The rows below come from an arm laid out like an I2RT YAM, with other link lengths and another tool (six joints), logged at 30 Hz.
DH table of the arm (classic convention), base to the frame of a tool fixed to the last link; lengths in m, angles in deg. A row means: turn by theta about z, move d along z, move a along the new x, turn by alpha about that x. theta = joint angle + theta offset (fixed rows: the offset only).
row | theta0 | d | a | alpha
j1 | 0 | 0.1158 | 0.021 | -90
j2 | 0 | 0 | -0.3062 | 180
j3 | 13.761 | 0 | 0.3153 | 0
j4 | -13.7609 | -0.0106 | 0.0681 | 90
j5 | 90 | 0.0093 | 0 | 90
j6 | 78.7 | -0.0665 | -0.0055 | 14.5
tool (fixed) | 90 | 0.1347 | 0 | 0
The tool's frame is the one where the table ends.
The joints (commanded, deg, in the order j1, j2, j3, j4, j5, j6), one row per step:
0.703 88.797 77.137 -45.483 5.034 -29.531
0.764 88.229 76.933 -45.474 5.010 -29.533
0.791 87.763 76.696 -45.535 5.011 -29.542
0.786 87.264 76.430 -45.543 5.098 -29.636
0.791 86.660 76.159 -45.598 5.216 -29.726
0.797 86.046 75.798 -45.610 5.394 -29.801
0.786 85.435 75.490 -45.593 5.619 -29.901
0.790 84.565 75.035 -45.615 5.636 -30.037
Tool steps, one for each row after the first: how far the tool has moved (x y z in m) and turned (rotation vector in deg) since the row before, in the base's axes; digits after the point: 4 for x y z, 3 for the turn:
-0.0024 0.0004 0.0025 0.024 -0.373 0.076
-0.0022 0.0002 0.0014 -0.003 -0.167 0.034
-0.0023 -0.0001 0.0016 -0.121 -0.218 0.025
-0.0028 -0.0001 0.0021 -0.144 -0.272 0.014
-0.0030 -0.0002 0.0016 -0.186 -0.237 -0.032
-0.0028 -0.0003 0.0020 -0.238 -0.314 -0.056
-0.0041 0.0000 0.0025 -0.086 -0.381 0.106

